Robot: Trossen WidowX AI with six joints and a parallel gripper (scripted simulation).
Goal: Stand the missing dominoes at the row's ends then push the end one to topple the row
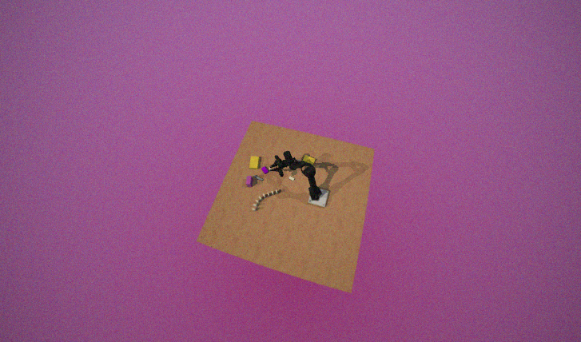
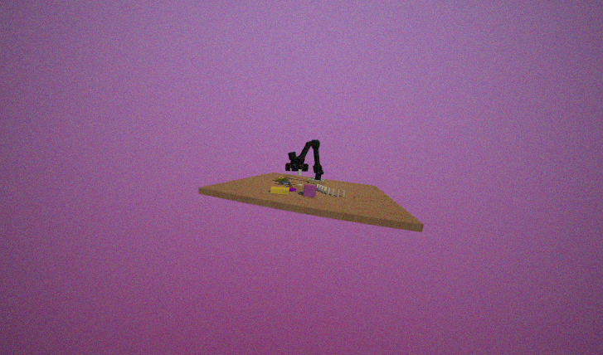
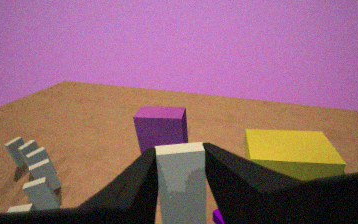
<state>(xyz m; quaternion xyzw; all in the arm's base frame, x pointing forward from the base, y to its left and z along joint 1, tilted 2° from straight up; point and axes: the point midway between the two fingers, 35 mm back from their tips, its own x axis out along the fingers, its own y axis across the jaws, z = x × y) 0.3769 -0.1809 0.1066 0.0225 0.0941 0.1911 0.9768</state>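
Right now my gripper tip is 14 cm above the small grey bar, 12 cm short of it and 4 cm to the right of it. The rest, counted from my gripper tip: purple block (18 cm ahead, 11 cm below, 9 cm to the left).
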